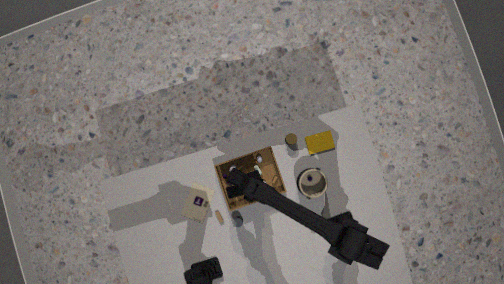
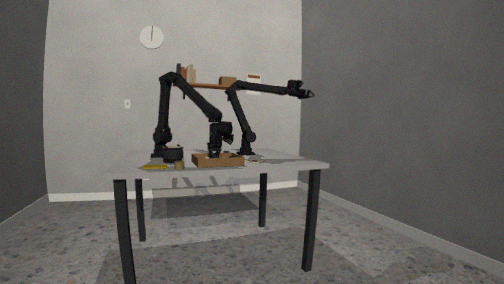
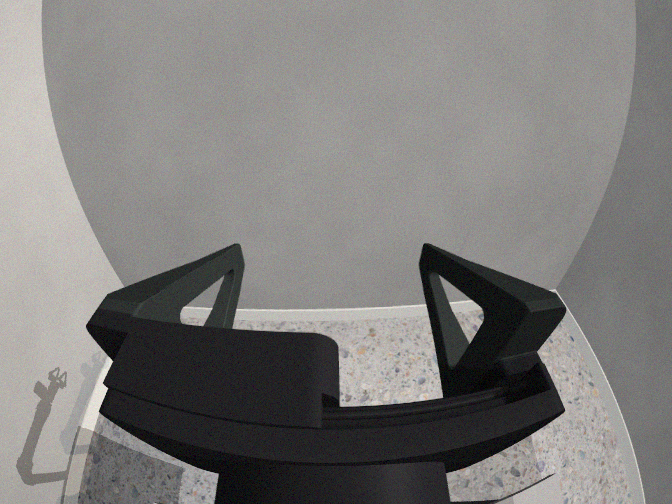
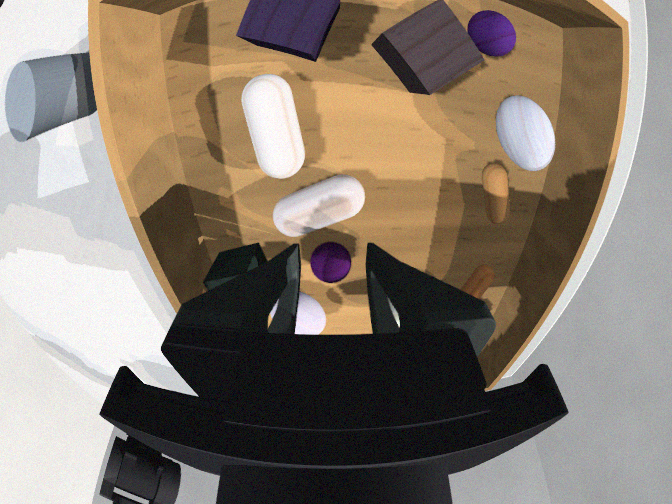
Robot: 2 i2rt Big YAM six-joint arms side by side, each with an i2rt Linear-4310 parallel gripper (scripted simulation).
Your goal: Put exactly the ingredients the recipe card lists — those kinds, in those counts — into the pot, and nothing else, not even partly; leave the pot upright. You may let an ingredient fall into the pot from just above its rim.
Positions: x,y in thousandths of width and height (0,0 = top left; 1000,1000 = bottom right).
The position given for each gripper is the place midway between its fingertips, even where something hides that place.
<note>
In view: the left gripper (image 3: 493,503), the right gripper (image 4: 496,505) and a wooden crate (image 1: 533,586).
The wooden crate also shows in image 4 (image 4: 251,176). Image 3 misses the wooden crate: it is out of frame.
</note>
